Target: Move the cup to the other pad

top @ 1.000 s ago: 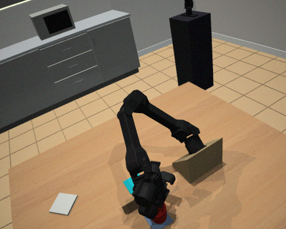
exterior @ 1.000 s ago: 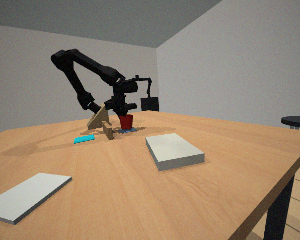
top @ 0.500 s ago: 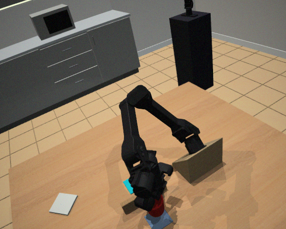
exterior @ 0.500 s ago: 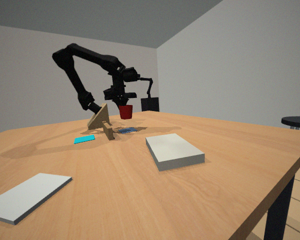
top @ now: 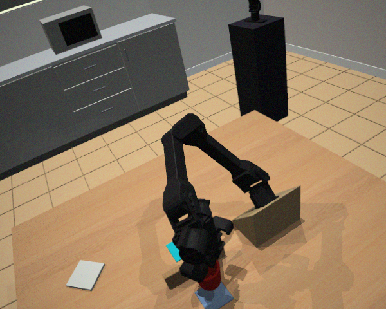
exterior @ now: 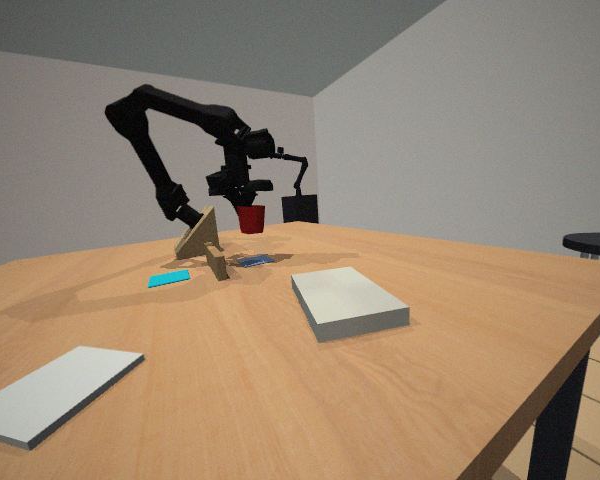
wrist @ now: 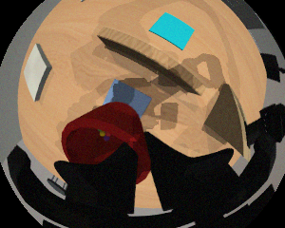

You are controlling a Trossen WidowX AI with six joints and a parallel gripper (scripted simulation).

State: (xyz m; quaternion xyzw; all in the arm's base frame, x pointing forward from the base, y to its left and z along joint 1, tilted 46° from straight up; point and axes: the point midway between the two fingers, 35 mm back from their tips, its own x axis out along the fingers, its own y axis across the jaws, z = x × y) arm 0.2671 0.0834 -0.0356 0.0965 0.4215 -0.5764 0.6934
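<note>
My gripper tip is 20 cm to the left of the cyan pad, 12 cm above it and 1 cm short of it. The rest, counted from my gripper tip: wooden bar: 10 cm below, 9 cm to the right, 2 cm ahead; red cup: 3 cm ahead, 1 cm to the left; white block: 36 cm ahead, 10 cm below, 2 cm to the left.
</note>
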